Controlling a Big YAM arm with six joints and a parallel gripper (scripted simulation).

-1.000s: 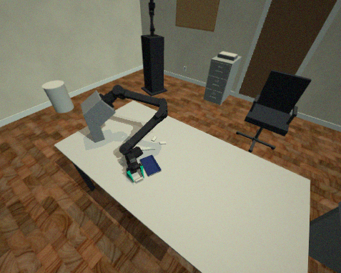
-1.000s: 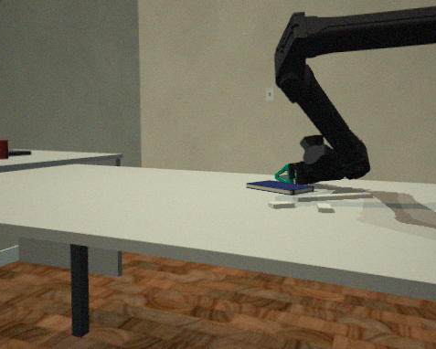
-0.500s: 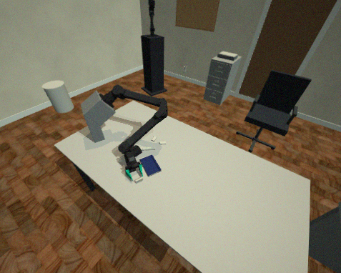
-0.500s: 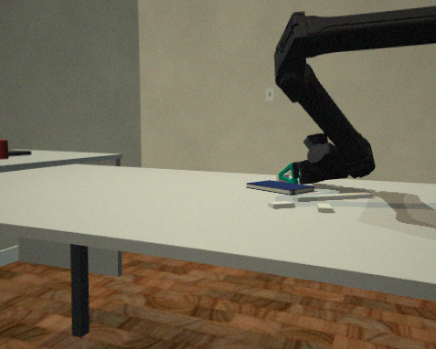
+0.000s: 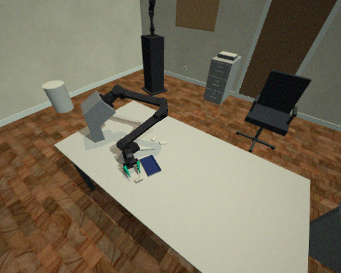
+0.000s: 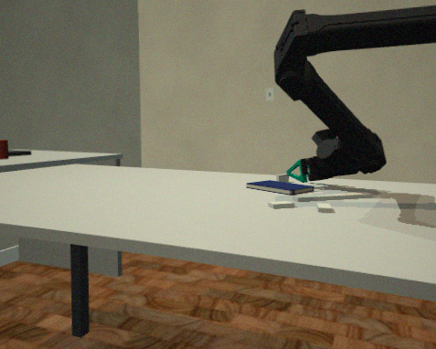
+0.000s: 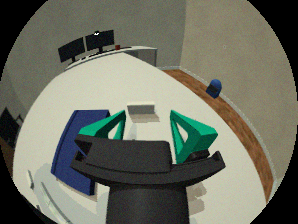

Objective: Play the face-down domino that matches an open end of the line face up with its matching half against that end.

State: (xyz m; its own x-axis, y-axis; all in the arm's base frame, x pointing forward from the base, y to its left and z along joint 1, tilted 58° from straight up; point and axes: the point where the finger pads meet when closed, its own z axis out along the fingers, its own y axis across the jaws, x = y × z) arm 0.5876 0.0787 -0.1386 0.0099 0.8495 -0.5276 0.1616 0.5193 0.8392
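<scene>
The white domino lies 4 cm ahead of my hand, 1 cm to the left of it and 2 cm below it. From my hand the other things lie so: book (2 cm behind, 13 cm to the left, 3 cm below).
</scene>
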